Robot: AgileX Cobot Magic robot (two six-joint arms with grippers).
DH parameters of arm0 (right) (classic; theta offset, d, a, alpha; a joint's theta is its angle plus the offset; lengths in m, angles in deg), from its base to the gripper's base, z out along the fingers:
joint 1: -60.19 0.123 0 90
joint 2: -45.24 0 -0.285 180
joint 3: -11.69 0 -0.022 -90
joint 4: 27.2 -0.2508 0 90
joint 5: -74.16 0 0.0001 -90
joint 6: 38.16 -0.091 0 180
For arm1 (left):
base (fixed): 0 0 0 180
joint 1: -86.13 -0.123 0 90
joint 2: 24.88 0 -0.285 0
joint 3: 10.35 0 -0.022 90
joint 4: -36.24 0.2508 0 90
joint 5: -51.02 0 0.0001 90
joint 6: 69.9 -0.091 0 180
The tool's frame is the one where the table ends.
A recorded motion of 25 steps. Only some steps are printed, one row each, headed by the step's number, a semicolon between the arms.
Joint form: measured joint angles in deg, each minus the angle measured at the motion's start. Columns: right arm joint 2, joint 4, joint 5, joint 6, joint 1, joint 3; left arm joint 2, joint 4, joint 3, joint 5, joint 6, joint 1.
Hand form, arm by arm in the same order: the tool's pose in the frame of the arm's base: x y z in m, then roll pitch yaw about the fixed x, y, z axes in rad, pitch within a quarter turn. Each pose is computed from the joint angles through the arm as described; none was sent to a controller.
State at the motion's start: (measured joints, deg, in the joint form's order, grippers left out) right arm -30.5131 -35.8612 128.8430 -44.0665 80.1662 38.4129; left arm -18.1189 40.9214 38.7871 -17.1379 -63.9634 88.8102
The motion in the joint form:
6: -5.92 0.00 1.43 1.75 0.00 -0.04; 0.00 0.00 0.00 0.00 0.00 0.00
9: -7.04 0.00 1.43 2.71 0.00 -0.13; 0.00 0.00 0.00 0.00 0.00 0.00
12: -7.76 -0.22 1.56 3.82 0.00 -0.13; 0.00 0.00 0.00 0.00 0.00 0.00
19: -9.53 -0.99 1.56 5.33 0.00 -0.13; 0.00 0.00 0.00 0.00 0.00 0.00
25: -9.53 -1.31 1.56 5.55 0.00 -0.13; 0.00 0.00 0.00 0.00 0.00 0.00
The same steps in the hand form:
6: 0.2106 0.0887 0.2600 2.9740 0.2534 -2.9542; -0.0122 0.0075 0.2646 -3.1087 0.9791 -3.0573
9: 0.2133 0.0897 0.2559 2.9809 0.2383 -2.9364; -0.0122 0.0075 0.2646 -3.1087 0.9791 -3.0573
12: 0.2146 0.0904 0.2530 2.9837 0.2262 -2.9182; -0.0122 0.0075 0.2646 -3.1087 0.9791 -3.0573
19: 0.2180 0.0927 0.2459 2.9802 0.1983 -2.8983; -0.0122 0.0075 0.2646 -3.1087 0.9791 -3.0573
25: 0.2179 0.0931 0.2460 2.9757 0.1984 -2.8975; -0.0122 0.0075 0.2646 -3.1087 0.9791 -3.0573

